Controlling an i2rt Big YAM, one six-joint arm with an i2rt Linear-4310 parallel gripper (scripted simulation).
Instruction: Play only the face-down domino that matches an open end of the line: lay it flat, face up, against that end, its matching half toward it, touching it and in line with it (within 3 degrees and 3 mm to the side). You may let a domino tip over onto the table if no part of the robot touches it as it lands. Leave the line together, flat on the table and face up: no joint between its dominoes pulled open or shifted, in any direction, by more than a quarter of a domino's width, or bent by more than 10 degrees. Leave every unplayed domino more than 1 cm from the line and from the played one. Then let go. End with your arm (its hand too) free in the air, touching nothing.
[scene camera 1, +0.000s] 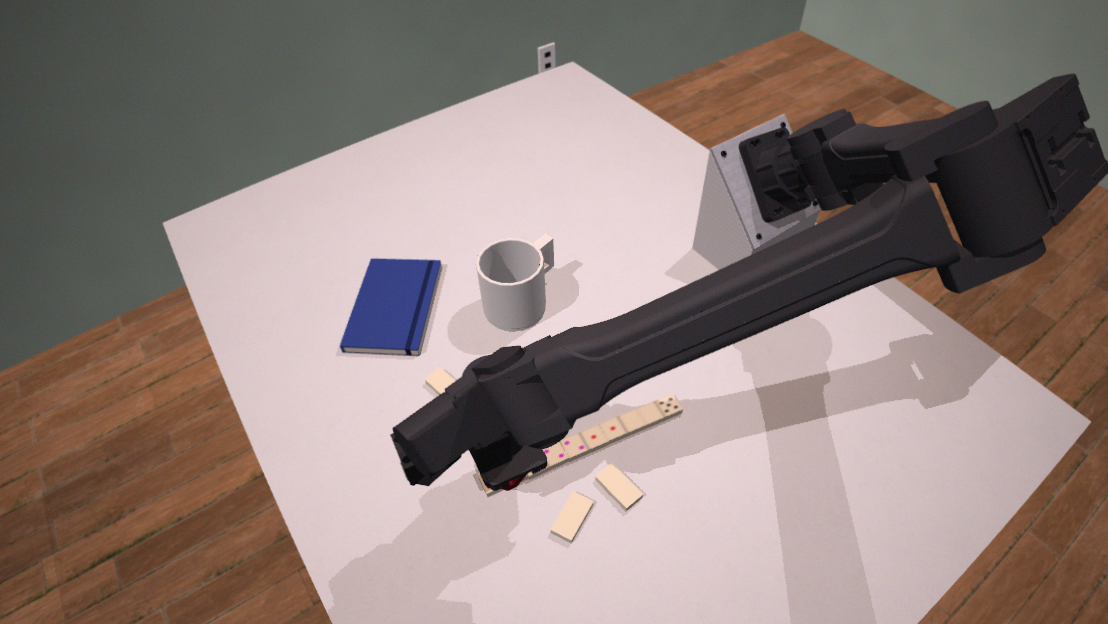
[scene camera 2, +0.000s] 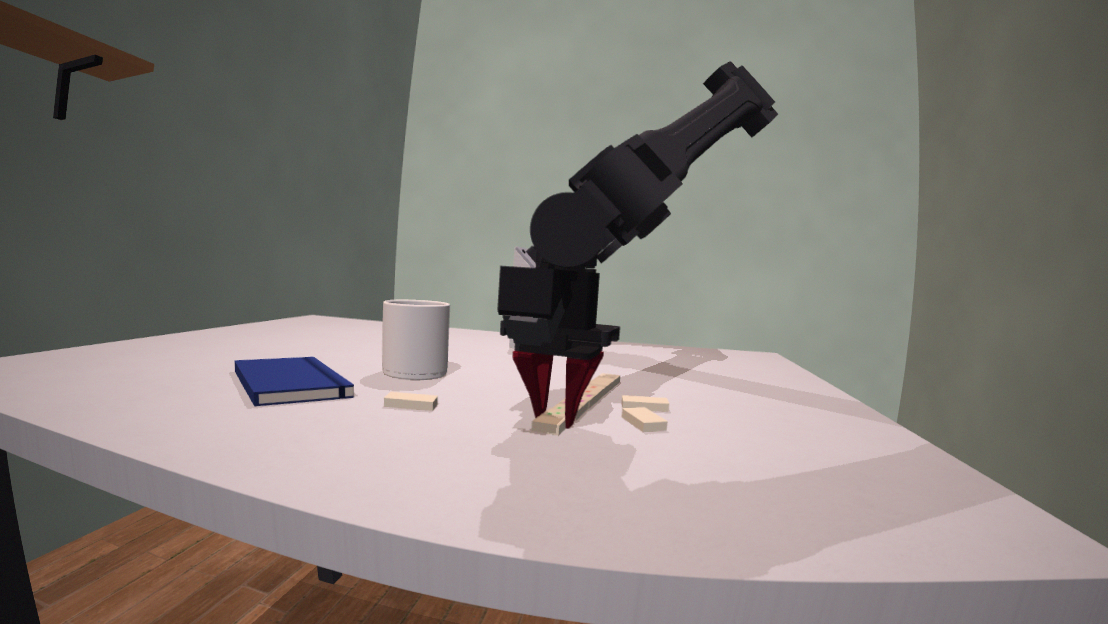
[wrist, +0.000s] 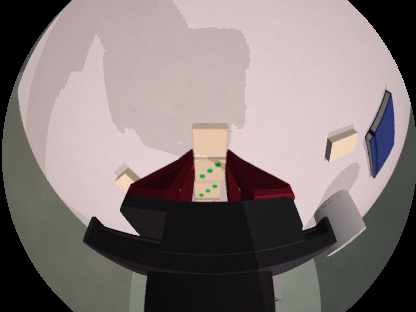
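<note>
I can see a domino (scene camera 2: 552, 421), and it's there in the wrist view too, the domino (wrist: 210, 140). My gripper (scene camera 2: 554, 424) is visible as well, and you'd also find the gripper (scene camera 1: 506, 477) (wrist: 209, 155) in those other views.
</note>
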